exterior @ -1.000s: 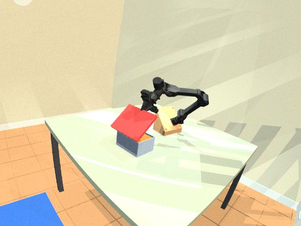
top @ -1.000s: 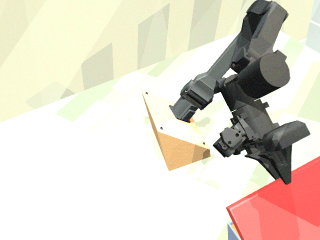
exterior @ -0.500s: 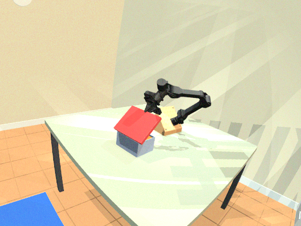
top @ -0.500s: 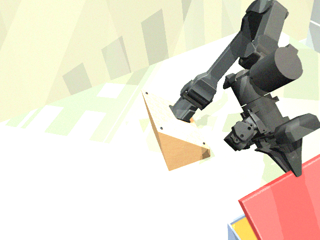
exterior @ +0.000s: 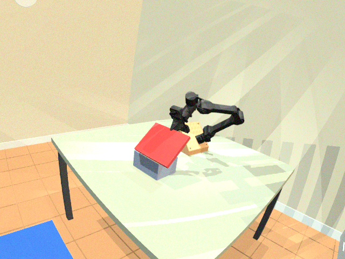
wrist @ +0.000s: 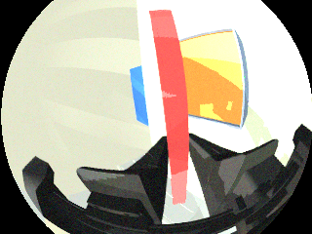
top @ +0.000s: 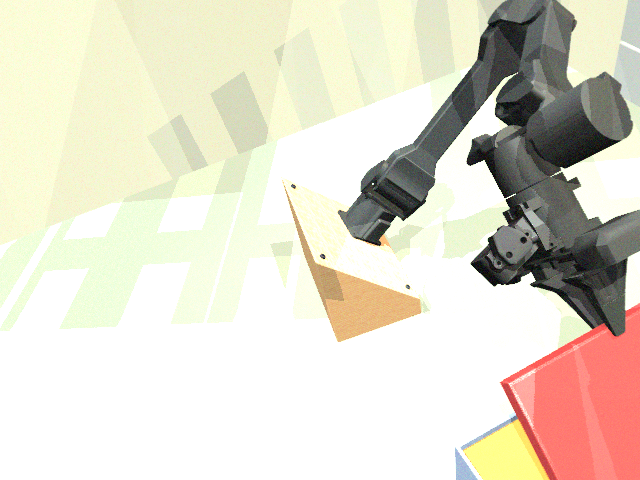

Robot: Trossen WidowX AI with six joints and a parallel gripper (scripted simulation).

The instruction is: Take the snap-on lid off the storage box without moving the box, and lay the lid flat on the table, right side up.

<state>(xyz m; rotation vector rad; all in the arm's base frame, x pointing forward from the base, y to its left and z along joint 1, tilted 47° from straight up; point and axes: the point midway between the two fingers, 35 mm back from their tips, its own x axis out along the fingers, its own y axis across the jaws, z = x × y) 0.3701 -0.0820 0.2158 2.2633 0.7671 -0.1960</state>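
Now: gripper tip 7 cm short of the red lid, 1 cm to the right of it and 5 cm above it. Round my gripper tip: storage box 4 cm ahead, 5 cm to the right, 19 cm below.
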